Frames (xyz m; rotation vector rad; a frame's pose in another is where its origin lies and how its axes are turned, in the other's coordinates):
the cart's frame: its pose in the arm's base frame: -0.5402 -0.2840 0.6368 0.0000 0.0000 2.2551
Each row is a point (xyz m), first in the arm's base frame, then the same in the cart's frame.
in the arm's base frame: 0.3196 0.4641 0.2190
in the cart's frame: 0.0362 -1.1391 -0.4178
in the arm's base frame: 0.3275 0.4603 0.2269
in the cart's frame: 0.0282 -1.1428 -0.4099
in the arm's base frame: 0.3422 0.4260 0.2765
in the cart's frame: -0.0076 -1.1326 -0.3603
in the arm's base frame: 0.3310 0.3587 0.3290
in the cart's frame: -0.0527 -1.0813 -0.3078
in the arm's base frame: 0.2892 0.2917 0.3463
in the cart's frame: -0.0782 -1.0066 -0.2905
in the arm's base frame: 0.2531 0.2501 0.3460
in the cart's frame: -0.0876 -0.9523 -0.2908
